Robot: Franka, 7 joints.
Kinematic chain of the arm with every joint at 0, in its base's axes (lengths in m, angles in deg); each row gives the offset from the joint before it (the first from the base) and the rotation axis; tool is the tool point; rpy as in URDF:
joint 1: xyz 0 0 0.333 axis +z
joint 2: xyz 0 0 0 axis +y
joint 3: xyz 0 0 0.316 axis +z
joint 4: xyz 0.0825 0 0 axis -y
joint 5: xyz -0.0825 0 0.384 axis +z
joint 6: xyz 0 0 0 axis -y
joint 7: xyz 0.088 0 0 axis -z
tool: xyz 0 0 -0.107 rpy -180 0 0
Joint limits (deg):
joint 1: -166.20..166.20
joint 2: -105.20..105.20
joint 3: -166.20..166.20
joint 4: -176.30..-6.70
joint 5: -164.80..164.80
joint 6: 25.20..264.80
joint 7: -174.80..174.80
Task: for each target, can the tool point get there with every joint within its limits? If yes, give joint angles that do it. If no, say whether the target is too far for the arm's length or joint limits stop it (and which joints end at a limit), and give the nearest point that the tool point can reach.
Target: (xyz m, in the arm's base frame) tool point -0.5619 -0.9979 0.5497
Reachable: no: too far | nearest point -0.4136 -0.7345 0.4925 | short by 0.308 m
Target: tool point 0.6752 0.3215 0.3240
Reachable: yes | joints 61.99 50.15 -51.03 -85.78 127.76 127.50 -130.51
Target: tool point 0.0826 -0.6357 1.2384
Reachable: no: too far | nearest point 0.0639 -0.4916 1.0332 | short by 0.251 m
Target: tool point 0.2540 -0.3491 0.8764
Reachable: yes | joints -110.20 26.83 80.99 -40.17 38.89 50.63 -73.88
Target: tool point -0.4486 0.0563 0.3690
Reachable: yes | joints -40.96 -9.11 -127.36 -136.66 84.82 226.67 -121.50
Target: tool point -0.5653 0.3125 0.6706
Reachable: yes | joints 16.48 -57.95 100.66 -70.15 78.00 213.90 47.39
